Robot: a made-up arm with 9 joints.
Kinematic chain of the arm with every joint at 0, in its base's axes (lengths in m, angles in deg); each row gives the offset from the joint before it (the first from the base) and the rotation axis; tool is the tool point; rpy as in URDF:
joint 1: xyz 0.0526 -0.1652 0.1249 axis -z
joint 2: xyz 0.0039 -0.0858 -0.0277 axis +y
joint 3: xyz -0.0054 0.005 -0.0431 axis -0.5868 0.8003 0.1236
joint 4: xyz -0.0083 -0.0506 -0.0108 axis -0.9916 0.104 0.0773
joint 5: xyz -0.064 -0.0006 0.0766 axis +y
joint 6: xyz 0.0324 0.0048 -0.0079 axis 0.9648 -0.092 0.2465
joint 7: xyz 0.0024 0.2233 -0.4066 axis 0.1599 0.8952 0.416
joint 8: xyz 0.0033 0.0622 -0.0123 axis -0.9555 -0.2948 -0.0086
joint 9: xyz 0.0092 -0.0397 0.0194 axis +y
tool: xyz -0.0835 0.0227 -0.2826 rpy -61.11 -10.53 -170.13
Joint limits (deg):
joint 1: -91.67..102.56
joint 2: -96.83..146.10
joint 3: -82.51..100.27
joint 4: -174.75..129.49
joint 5: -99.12..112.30
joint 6: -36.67..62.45
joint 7: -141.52..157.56
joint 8: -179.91..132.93
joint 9: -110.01..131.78
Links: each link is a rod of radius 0.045 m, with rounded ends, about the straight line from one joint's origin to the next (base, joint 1, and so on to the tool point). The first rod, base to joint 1, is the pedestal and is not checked.
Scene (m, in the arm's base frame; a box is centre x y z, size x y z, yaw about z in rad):
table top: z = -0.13
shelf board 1: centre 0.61 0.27 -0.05 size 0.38 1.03 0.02 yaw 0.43
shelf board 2: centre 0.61 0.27 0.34 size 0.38 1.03 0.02 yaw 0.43
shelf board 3: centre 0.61 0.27 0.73 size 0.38 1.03 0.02 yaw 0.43
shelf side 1: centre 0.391 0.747 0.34 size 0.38 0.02 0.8 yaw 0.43
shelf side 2: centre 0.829 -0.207 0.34 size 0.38 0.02 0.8 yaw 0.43
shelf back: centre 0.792 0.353 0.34 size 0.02 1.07 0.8 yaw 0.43
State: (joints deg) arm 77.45 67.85 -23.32 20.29 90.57 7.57 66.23 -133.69 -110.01
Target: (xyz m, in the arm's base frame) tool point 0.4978 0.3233 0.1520
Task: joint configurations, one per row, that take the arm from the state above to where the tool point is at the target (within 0.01 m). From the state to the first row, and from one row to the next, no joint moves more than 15 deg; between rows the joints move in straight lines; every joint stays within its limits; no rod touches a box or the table.
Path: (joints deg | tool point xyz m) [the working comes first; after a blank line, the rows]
Joints at the target: 69.26 59.64 -25.03 27.08 84.93 24.50 64.36 -142.90 -82.82
Straight joint move there: touches shelf board 2.

1: 73.04 70.49 -19.81 17.20 91.36 3.96 65.49 -136.91 -97.17 | 0.4134 0.3091 0.5524
2: 68.64 73.13 -16.30 14.11 92.15 0.35 64.75 -140.14 -84.33 | 0.3678 0.2912 0.5543
3: 64.23 75.77 -12.78 11.02 92.94 -3.26 64.01 -143.36 -71.48 | 0.3155 0.2675 0.5500
4: 59.82 78.41 -9.27 7.93 93.73 -6.87 63.26 -146.58 -58.64 | 0.2583 0.2347 0.5416
5: 56.65 73.89 -13.57 10.09 91.18 5.06 56.42 -153.38 -43.98 | 0.2460 0.2672 0.3196
6: 53.47 69.37 -17.87 12.25 88.63 16.99 49.57 -160.19 -29.32 | 0.2223 0.1970 0.1520
7: 57.42 66.94 -19.66 15.96 87.71 18.87 53.27 -155.86 -42.69 | 0.2961 0.2473 0.1375
8: 61.36 64.50 -21.45 19.67 86.78 20.75 56.97 -151.54 -56.07 | 0.3705 0.2838 0.1345
9: 65.31 62.07 -23.24 23.37 85.86 22.62 60.66 -147.22 -69.44 | 0.4394 0.3080 0.1407
10: 69.26 59.64 -25.03 27.08 84.93 24.50 64.36 -142.90 -82.82 | 0.4978 0.3233 0.1520

